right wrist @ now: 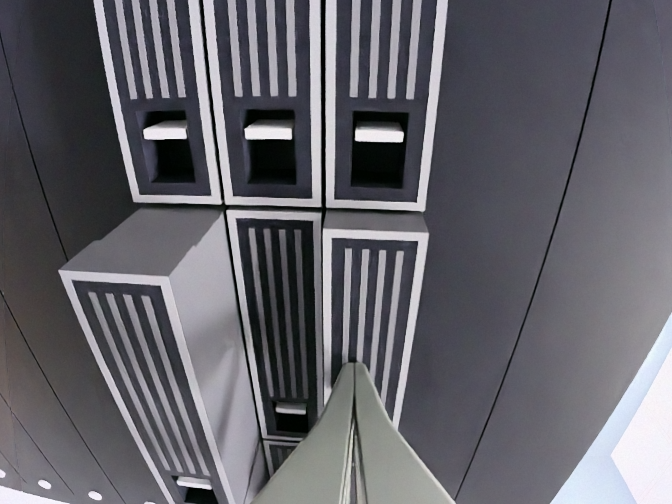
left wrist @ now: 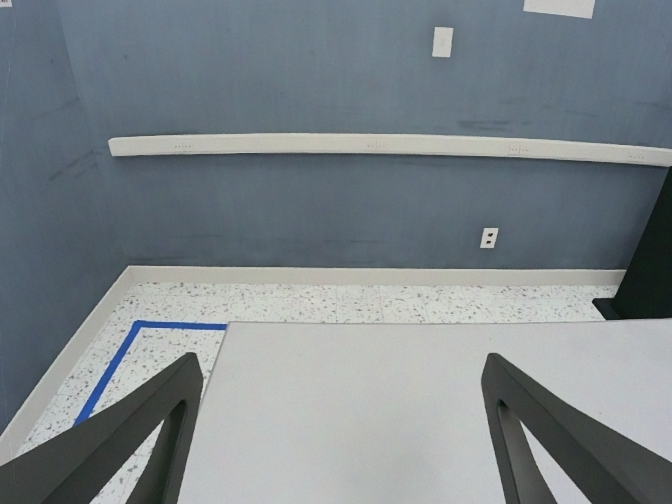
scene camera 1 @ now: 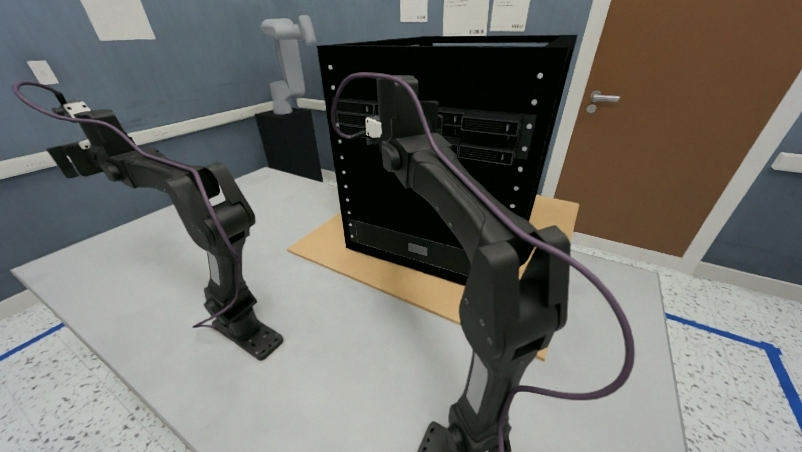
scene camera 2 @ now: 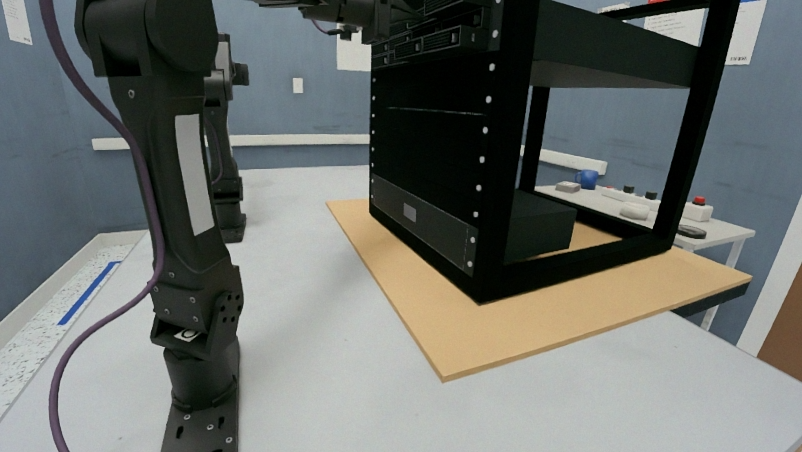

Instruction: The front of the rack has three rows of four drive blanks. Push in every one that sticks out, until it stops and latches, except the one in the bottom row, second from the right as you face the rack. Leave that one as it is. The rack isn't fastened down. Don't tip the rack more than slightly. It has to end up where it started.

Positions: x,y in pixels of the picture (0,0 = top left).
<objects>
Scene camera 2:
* my right gripper: 421,18
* black rack: 444,182
</objects>
